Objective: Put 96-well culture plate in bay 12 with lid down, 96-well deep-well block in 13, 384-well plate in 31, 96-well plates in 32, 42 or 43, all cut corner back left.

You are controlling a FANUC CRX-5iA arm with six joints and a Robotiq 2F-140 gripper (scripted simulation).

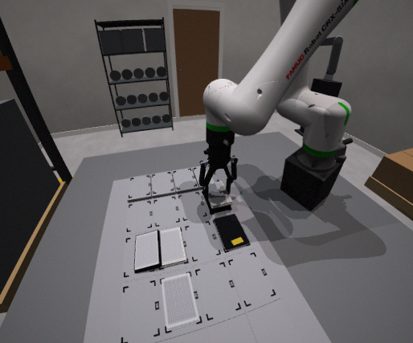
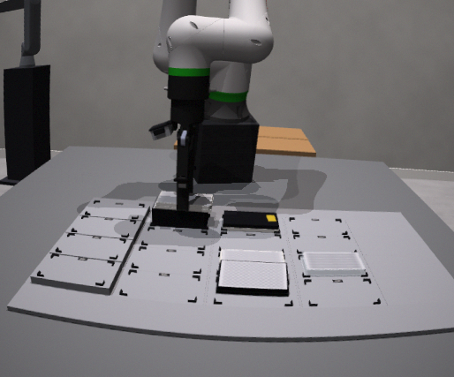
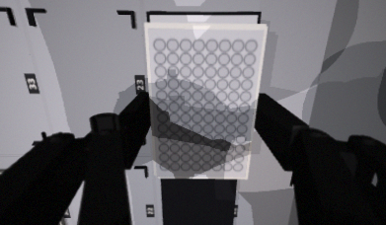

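The deep-well block is 50 mm below my hand and 10 mm to the right of it. Also, from my hand: 384-well plate (340 mm to the left, 190 mm ahead, 60 mm below); then black-rimmed 96-well plate (280 mm ahead, 180 mm to the left, 60 mm below).
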